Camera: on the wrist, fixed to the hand. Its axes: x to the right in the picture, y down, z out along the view.
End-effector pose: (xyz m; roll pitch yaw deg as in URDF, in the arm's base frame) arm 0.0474 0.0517 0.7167 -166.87 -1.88 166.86
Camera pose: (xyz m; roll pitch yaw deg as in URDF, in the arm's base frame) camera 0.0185 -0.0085 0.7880 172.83 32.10 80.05
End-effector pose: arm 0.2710 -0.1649 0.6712 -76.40 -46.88 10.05
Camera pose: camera 0.2483 -0.2413 0.7277 -74.16 33.61 50.43
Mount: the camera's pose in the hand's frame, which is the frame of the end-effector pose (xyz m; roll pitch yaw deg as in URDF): 0.0168 -0.0796 -0.0541 -9.87 -19.06 88.20
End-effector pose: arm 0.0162 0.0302 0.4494 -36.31 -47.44 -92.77
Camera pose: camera -0.0803 0.0261 0.4642 -59.42 10.28 -16.79
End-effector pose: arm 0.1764 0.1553 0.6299 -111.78 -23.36 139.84
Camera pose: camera 0.2064 0.1570 0.7228 -106.31 64.80 133.46
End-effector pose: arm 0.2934 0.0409 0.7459 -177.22 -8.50 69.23
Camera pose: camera 0.2244 0.0757 0.8056 179.35 21.32 -15.58
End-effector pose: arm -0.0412 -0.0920 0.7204 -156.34 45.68 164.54
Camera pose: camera -0.1224 -0.1227 0.7653 115.75 29.68 42.22
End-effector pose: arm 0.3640 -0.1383 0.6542 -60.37 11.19 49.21
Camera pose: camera 0.4455 -0.1760 0.6926 2.88 40.76 146.71
